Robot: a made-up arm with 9 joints.
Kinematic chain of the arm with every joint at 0, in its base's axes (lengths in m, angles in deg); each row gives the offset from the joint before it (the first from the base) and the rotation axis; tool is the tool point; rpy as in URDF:
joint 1: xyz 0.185 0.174 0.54 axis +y
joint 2: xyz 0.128 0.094 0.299 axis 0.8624 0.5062 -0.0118
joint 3: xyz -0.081 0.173 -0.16 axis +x
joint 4: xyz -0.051 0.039 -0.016 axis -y
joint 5: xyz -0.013 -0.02 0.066 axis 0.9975 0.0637 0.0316
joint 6: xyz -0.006 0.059 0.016 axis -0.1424 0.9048 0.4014
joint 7: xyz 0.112 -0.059 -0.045 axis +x
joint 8: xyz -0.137 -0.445 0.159 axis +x
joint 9: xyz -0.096 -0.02 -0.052 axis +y
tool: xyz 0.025 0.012 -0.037 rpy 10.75 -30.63 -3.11
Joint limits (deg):
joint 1: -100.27..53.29
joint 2: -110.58..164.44
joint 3: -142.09..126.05
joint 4: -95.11..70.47
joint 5: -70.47..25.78
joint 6: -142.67..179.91
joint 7: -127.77..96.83
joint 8: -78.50..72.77
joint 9: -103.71..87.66
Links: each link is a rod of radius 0.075 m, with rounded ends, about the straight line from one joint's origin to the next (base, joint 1, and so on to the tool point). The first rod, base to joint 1, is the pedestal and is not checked.
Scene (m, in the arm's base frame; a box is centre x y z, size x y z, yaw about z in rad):
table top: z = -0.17
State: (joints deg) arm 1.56 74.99 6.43 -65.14 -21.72 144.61 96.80 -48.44 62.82
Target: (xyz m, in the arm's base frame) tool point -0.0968 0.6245 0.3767
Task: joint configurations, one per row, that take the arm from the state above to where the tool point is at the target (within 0.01 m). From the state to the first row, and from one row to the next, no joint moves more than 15 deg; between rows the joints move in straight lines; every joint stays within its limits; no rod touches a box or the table.
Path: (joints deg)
1: -10.04 72.62 13.74 -70.88 -8.99 150.02 83.55 -53.81 62.68
2: -21.64 70.26 21.05 -76.61 3.73 155.44 70.30 -59.17 62.54
3: -33.24 67.89 28.36 -82.35 16.46 160.85 57.05 -64.54 62.39

